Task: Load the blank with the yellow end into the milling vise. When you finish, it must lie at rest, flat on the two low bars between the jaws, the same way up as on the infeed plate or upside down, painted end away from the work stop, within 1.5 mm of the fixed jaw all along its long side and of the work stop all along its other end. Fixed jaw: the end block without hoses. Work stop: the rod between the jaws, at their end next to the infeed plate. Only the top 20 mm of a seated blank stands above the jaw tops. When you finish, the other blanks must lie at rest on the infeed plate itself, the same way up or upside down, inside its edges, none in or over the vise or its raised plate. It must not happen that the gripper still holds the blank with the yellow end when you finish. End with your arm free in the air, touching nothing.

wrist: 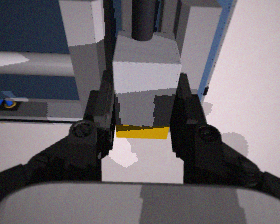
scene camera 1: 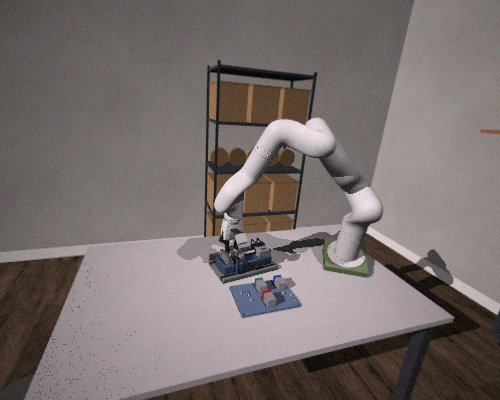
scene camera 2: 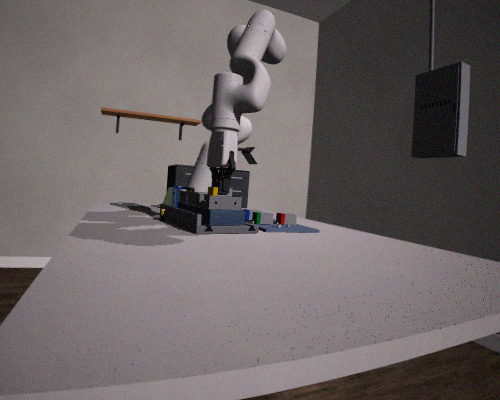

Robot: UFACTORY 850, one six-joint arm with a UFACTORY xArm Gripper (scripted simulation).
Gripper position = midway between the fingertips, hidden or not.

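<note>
Gripper (scene camera 2: 220,193) visible, also in the wrist view (wrist: 143,90).
</note>
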